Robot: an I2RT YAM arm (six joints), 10 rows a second.
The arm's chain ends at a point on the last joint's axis. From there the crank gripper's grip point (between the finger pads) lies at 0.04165 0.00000 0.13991 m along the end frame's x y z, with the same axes.
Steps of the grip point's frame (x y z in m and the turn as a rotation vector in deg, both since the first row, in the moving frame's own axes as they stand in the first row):
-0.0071 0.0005 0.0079 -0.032 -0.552 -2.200
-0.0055 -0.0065 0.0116 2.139 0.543 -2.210
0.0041 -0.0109 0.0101 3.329 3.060 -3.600
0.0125 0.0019 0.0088 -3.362 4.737 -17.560
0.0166 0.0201 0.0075 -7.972 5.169 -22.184
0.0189 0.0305 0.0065 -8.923 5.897 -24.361
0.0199 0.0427 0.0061 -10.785 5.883 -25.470
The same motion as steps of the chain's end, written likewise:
-0.0057 0.0020 0.0075 -0.032 -0.552 -2.200
-0.0067 0.0003 0.0121 2.139 0.543 -2.210
-0.0030 0.0000 0.0128 3.329 3.060 -3.600
0.0020 0.0082 0.0125 -3.362 4.737 -17.560
0.0039 0.0195 0.0119 -7.972 5.169 -22.184
0.0044 0.0299 0.0117 -8.923 5.897 -24.361
0.0046 0.0387 0.0116 -10.785 5.883 -25.470

